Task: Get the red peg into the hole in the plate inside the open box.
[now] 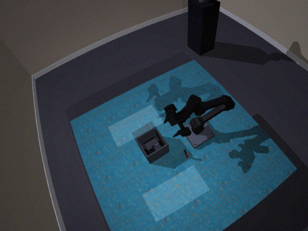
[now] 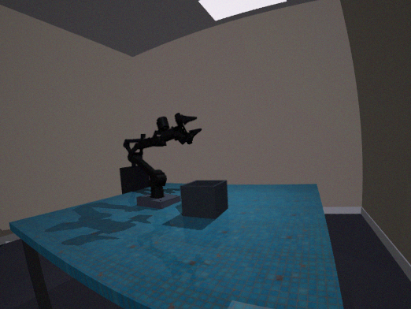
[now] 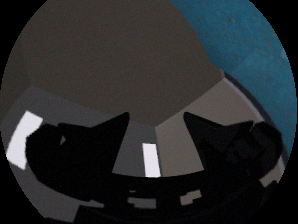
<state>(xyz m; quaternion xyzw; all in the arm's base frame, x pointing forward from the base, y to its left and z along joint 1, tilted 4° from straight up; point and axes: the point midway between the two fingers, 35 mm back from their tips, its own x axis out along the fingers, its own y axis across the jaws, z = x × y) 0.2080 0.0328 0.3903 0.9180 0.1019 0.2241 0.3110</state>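
My gripper tip is now 38 cm above the red peg, 9 cm past it and 6 cm to the right of it. From my gripper tip the other things lie so: grey plate 38 cm below, 13 cm to the right, 7 cm ahead.
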